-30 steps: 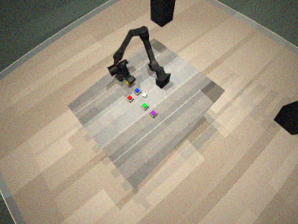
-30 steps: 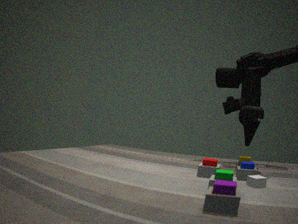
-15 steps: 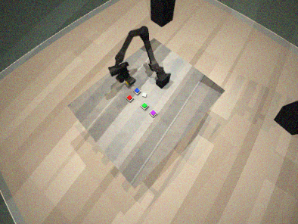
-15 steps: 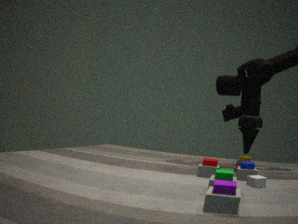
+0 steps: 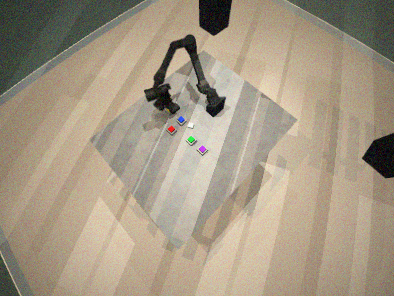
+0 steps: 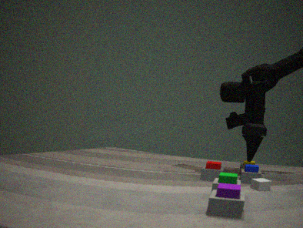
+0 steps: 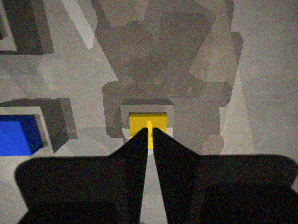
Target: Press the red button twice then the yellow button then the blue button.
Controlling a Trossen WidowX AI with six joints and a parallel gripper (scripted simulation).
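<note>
Right now my gripper tip is 10 mm above the yellow button. Also, from my gripper tip: small white block (30 mm behind, 180 mm to the left, 20 mm below); then red button (90 mm ahead, 120 mm to the left); then blue button (120 mm to the left).
</note>
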